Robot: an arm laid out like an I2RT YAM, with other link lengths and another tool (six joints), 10 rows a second.
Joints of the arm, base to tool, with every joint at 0 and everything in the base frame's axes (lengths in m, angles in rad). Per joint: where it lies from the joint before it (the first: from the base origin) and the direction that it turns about. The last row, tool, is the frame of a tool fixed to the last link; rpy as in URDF.
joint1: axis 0 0 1 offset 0 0 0.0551
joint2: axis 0 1 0 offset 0.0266 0.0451 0.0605
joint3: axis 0 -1 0 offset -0.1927 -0.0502 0
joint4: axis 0 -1 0 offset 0.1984 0.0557 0.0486
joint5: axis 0 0 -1 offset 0.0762 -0.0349 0.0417
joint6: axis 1 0 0 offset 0.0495 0 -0.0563
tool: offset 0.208 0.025 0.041 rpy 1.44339 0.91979 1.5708
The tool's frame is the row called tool.
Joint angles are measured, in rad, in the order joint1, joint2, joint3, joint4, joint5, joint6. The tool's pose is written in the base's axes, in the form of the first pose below.
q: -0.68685 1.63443 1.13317 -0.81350 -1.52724 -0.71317
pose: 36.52 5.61 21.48 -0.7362 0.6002 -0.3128 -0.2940 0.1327 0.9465
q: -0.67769 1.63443 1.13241 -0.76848 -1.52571 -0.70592
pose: 36.64 5.81 21.48 -0.7320 0.5859 -0.3477 -0.3214 0.1531 0.9345
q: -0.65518 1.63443 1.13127 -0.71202 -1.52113 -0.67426
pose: 36.83 6.39 21.43 -0.7374 0.5652 -0.3698 -0.3396 0.1630 0.9263
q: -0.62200 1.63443 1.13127 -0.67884 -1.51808 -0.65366
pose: 36.82 7.47 21.42 -0.7513 0.5385 -0.3815 -0.3527 0.1610 0.9218
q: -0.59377 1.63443 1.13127 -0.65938 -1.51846 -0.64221
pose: 36.70 8.43 21.47 -0.7633 0.5158 -0.3889 -0.3634 0.1548 0.9187
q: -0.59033 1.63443 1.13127 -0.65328 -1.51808 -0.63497
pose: 36.72 8.52 21.47 -0.7652 0.5138 -0.3879 -0.3629 0.1533 0.9191
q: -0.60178 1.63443 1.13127 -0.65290 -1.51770 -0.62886
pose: 36.85 8.08 21.46 -0.7609 0.5240 -0.3826 -0.3566 0.1548 0.9213
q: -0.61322 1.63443 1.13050 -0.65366 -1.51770 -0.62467
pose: 36.94 7.65 21.45 -0.7565 0.5341 -0.3773 -0.3505 0.1559 0.9235
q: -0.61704 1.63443 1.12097 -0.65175 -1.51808 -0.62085
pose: 36.92 7.55 21.25 -0.7579 0.5396 -0.3667 -0.3415 0.1508 0.9277
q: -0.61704 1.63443 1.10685 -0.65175 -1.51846 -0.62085
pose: 36.80 7.63 20.95 -0.7620 0.5425 -0.3535 -0.3310 0.1429 0.9327
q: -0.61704 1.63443 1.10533 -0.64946 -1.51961 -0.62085
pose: 36.79 7.64 20.95 -0.7618 0.5424 -0.3543 -0.3323 0.1423 0.9324
